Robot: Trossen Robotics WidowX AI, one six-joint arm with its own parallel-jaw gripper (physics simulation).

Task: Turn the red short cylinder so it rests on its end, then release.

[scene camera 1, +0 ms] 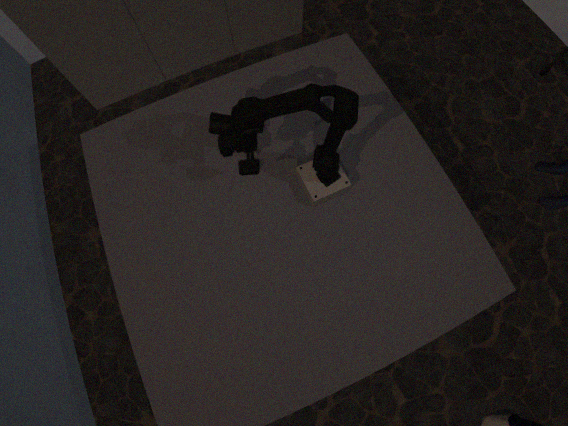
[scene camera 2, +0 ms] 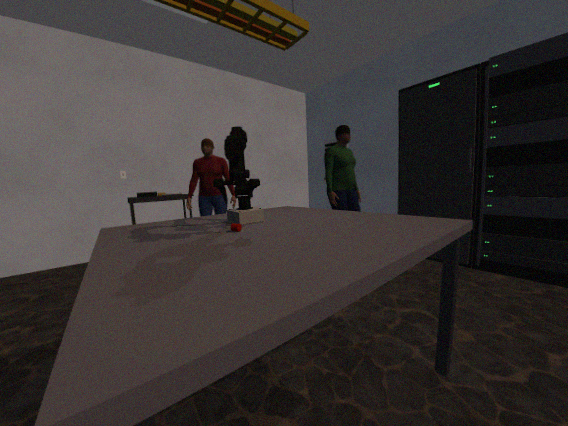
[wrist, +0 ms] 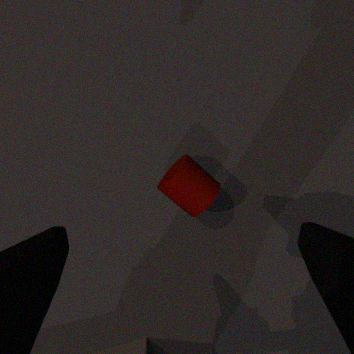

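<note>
The red short cylinder (scene camera 2: 236, 227) (wrist: 189, 185) lies on its side on the table, its curved side up. In the wrist view it is near the middle, tilted diagonally, with its shadow at its right. It does not show in scene camera 1, where the dark arm covers that area. My gripper (wrist: 185, 236) is open and empty. Its two black fingers stand wide apart at the lower left and lower right of the wrist view, above the table, and the cylinder shows between and a little beyond the fingertips. The fingertips are too dark to make out in the scene views.
The pale base block (scene camera 1: 316, 192) (scene camera 2: 246, 217) of the arm (scene camera 1: 286, 103) (scene camera 2: 238, 157) stands on the large grey table (scene camera 1: 300, 300) (scene camera 2: 300, 260), close to the cylinder. Arm shadows cross the table. Two people stand behind the table in scene camera 2.
</note>
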